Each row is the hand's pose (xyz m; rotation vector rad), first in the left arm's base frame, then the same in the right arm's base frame.
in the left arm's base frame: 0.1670 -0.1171 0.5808 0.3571 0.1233 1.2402
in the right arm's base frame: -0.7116 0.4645 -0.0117 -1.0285 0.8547 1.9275
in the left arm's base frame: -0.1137 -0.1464 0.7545 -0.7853 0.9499 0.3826
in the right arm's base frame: -0.9647 0.3622 0.1761 -2.3756 0.3816 0.5542
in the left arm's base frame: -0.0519 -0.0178 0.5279 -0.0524 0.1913 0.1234
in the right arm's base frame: -0.8495 0.2633 -0.0444 -1.3622 -0.0575 1.0055
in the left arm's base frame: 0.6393 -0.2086 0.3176 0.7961 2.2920 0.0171
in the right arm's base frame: -0.2315 0.6551 -0.1958 -0.9170 1.7424 -0.6628
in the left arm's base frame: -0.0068 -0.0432 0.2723 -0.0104 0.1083 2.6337
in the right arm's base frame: -0.6447 0.1327 -0.1393 0.7165 -1.3957 -2.0746
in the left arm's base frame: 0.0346 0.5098 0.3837 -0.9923 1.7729 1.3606
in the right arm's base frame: -0.9815 0.2370 -0.5816 2.3900 -1.5782 -0.3268
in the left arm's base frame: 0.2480 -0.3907 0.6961 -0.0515 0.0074 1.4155
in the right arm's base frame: -0.6001 0.6004 0.2409 -1.3833 0.7030 2.2080
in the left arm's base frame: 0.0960 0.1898 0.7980 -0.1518 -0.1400 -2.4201
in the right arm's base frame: -1.0517 0.5509 -0.1641 -0.2220 -1.3849 -1.0734
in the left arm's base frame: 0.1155 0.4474 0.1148 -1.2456 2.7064 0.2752
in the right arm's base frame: -0.7290 0.1251 -0.6620 2.2178 -1.4109 1.2737
